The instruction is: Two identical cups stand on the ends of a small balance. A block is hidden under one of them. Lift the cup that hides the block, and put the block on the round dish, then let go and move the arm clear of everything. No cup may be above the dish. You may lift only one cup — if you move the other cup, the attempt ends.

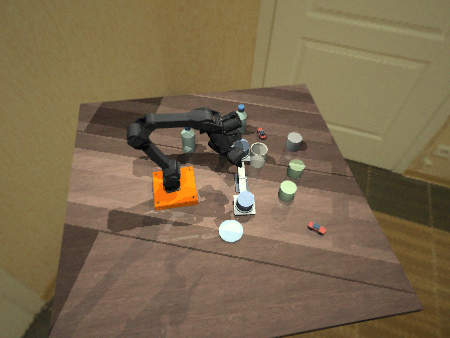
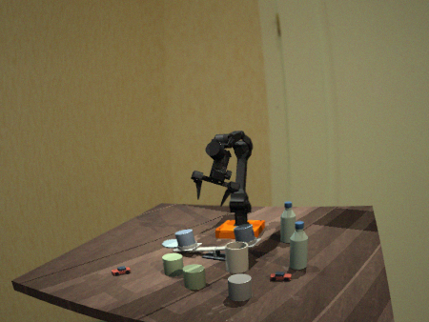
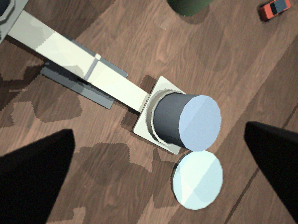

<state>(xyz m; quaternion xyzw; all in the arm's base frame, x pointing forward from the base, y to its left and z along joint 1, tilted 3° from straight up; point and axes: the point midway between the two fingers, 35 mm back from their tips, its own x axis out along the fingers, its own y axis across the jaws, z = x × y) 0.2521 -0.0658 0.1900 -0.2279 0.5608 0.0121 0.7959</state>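
Right now my gripper tip is 15 cm above the blue-grey cup, 12 cm to the left of it and 2 cm short of it. Round my gripper tip: pale green block (17 cm below, 10 cm to the right, 2 cm ahead); then beige cup (17 cm ahead, 16 cm below, 13 cm to the left); then balance beam (17 cm below, 6 cm ahead, 3 cm to the left).
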